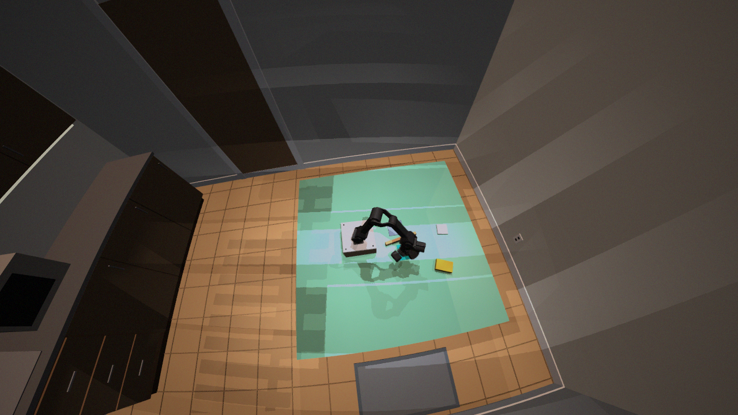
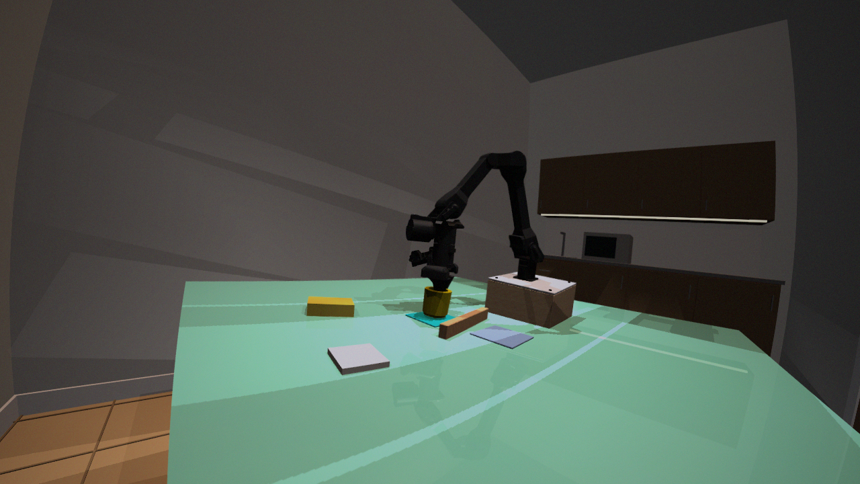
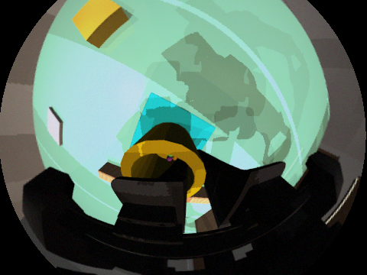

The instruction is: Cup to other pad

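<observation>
Right now my gripper tip is 20 mm short of the yellow cup and 10 mm to the right of it. The rest, counted from my gripper tip: grey-blue pad: 200 mm to the left, 50 mm below; teal pad: 50 mm below, 30 mm ahead, 10 mm to the left; wooden bar: 110 mm to the left, 30 mm below, 10 mm ahead.
</observation>
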